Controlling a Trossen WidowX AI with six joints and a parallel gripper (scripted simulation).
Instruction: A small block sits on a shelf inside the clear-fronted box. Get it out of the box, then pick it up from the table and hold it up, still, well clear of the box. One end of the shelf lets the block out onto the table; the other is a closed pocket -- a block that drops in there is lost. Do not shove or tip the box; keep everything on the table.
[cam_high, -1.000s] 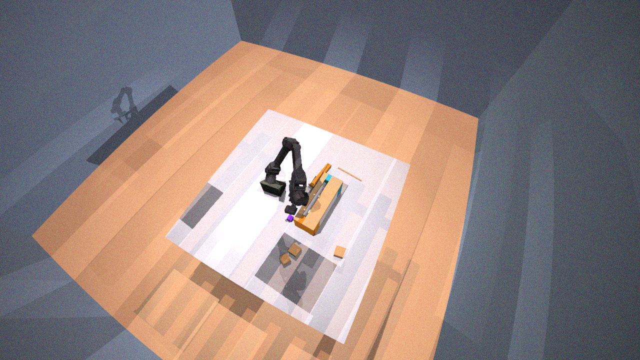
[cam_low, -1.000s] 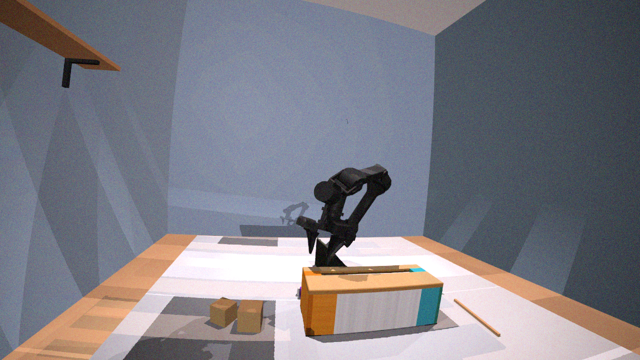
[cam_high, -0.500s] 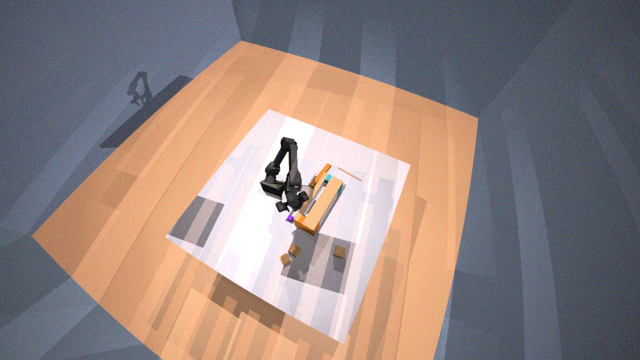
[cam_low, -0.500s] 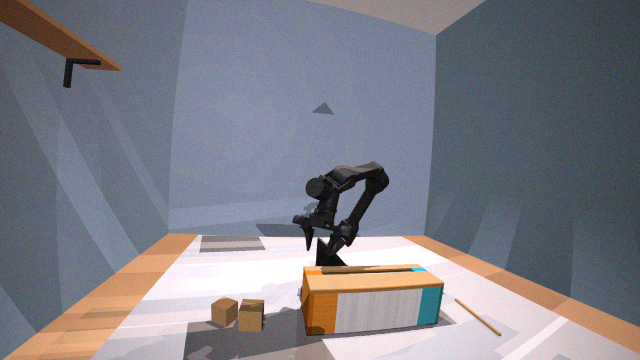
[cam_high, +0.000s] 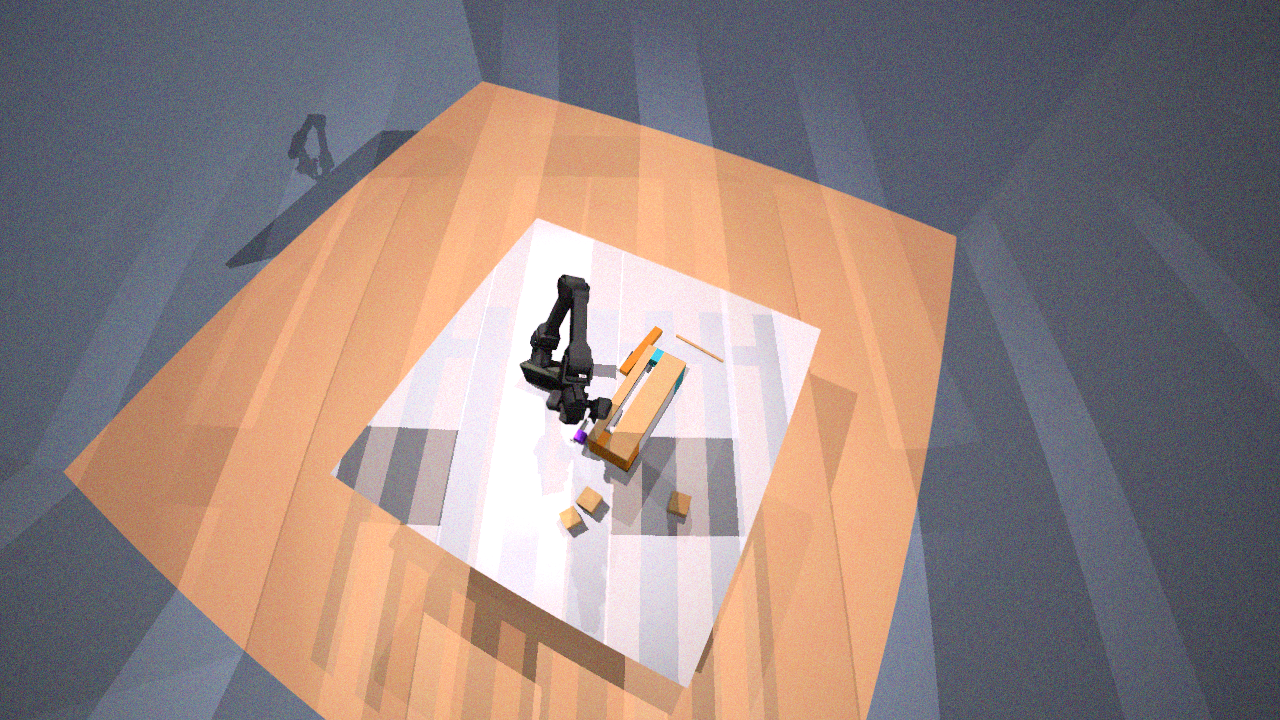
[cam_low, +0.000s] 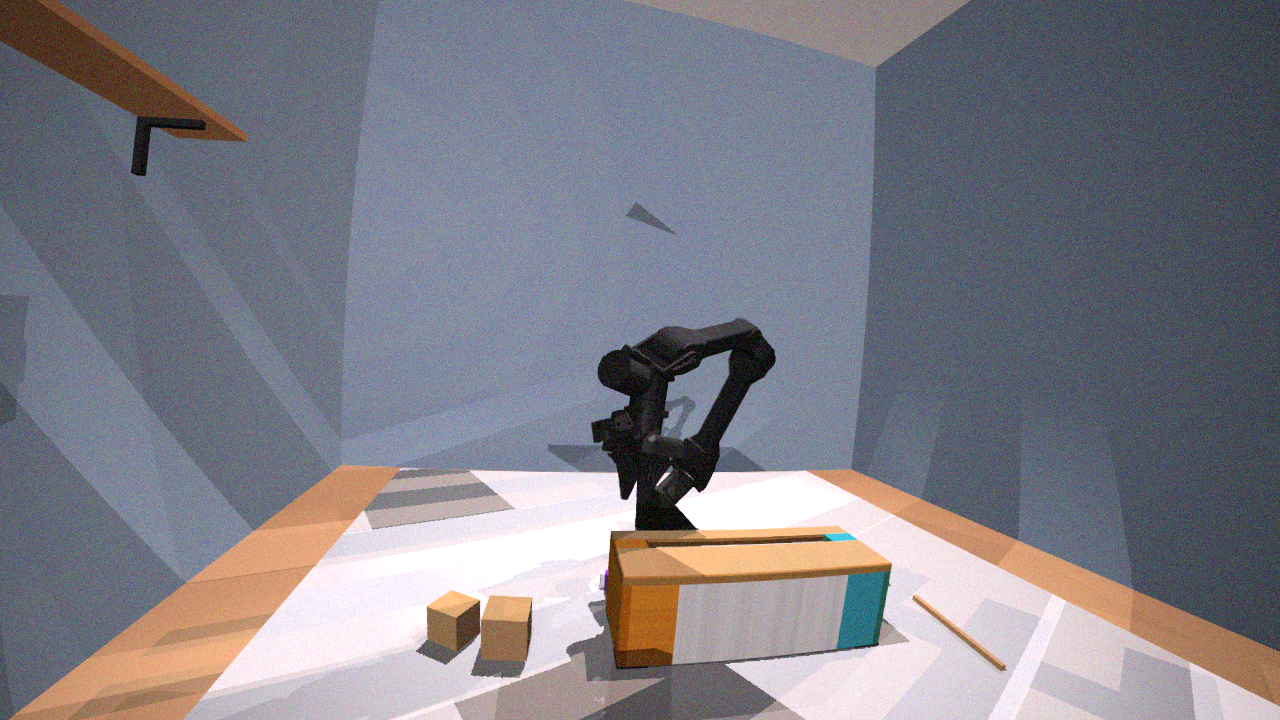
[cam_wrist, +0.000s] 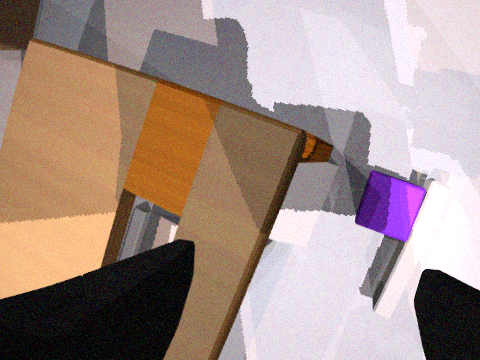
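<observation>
My gripper tip is now 15 cm above the purple block, 3 cm past it and 1 cm to the left of it. Also, from my gripper tip: orange bar: 37 cm to the left, 15 cm below; then box: 16 cm to the left, 10 cm below, 6 cm ahead.
</observation>
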